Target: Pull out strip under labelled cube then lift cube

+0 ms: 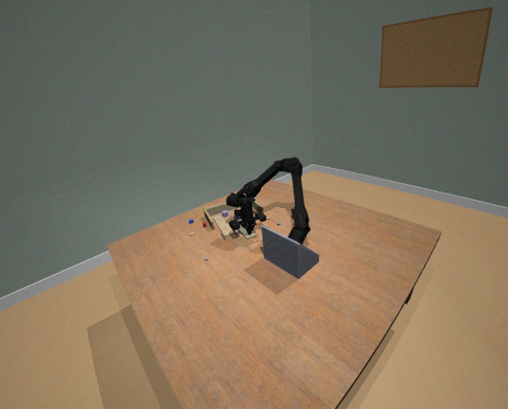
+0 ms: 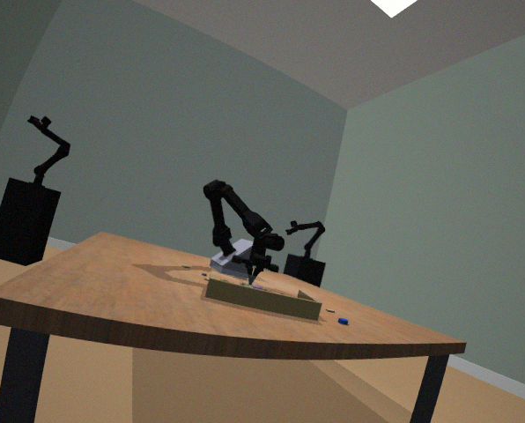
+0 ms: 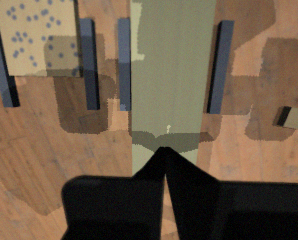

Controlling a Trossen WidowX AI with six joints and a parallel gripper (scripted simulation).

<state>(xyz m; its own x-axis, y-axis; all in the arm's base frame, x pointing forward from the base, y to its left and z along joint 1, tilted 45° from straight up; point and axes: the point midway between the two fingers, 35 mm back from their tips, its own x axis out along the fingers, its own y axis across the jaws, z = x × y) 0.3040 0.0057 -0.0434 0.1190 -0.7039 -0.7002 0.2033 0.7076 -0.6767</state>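
Now: gripper tip 10 mm short of the small tan block and 110 mm to the left of it. The rest, counted from my gripper tip: red piece: 260 mm ahead, 140 mm to the left, 10 mm above; small blue piece: 370 mm ahead, 180 mm to the left.
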